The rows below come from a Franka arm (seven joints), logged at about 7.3 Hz.
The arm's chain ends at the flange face. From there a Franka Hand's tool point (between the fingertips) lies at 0.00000 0.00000 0.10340 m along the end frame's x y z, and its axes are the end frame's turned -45 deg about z.
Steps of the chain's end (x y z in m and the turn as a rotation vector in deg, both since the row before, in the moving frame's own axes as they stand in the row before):
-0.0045 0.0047 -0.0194 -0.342 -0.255 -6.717
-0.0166 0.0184 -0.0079 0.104 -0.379 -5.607
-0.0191 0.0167 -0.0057 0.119 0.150 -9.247
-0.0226 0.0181 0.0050 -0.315 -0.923 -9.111
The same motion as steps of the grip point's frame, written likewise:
-0.0073 0.0003 -0.0194 -0.062 -0.422 -6.717
-0.0251 0.0007 -0.0079 0.342 -0.194 -5.607
-0.0250 -0.0017 -0.0057 -0.022 0.190 -9.247
-0.0304 -0.0038 0.0050 0.430 -0.875 -9.111

